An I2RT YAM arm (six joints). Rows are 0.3 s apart.
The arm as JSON. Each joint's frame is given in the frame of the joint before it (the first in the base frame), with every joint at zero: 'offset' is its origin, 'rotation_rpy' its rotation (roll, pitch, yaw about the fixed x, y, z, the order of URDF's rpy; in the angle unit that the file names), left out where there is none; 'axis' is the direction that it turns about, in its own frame. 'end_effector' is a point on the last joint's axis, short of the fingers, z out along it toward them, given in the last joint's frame.
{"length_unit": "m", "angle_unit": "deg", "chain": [
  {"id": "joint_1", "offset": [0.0, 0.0, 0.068], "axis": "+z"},
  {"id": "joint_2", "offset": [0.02, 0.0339, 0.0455], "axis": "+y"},
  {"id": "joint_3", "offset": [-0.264, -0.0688, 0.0], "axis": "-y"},
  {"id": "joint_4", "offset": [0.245, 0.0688, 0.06], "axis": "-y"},
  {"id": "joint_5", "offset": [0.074, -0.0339, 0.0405], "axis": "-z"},
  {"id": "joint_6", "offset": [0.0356, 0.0, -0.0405], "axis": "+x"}
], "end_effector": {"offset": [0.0, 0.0, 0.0], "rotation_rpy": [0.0, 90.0, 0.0]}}
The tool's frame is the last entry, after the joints.
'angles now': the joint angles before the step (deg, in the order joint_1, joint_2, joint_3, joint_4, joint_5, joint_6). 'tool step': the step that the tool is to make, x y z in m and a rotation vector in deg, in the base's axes. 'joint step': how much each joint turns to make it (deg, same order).
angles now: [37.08, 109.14, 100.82, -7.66, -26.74, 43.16]
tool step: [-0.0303, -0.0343, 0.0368, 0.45, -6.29, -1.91]
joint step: [-1.14, -10.02, -5.71, -0.49, 1.57, -3.44]
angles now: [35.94, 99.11, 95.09, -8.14, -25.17, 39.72]
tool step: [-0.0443, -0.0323, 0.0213, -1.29, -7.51, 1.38]
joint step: [-0.06, -11.54, -8.45, -0.43, -0.39, -6.22]
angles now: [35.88, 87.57, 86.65, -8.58, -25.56, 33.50]
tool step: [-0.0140, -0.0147, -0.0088, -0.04, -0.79, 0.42]
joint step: [-0.72, -4.69, -6.45, 2.05, -1.05, -0.75]
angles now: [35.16, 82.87, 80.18, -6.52, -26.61, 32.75]
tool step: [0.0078, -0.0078, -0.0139, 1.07, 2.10, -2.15]
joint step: [-1.83, -0.15, -3.30, 3.06, -0.01, 2.34]
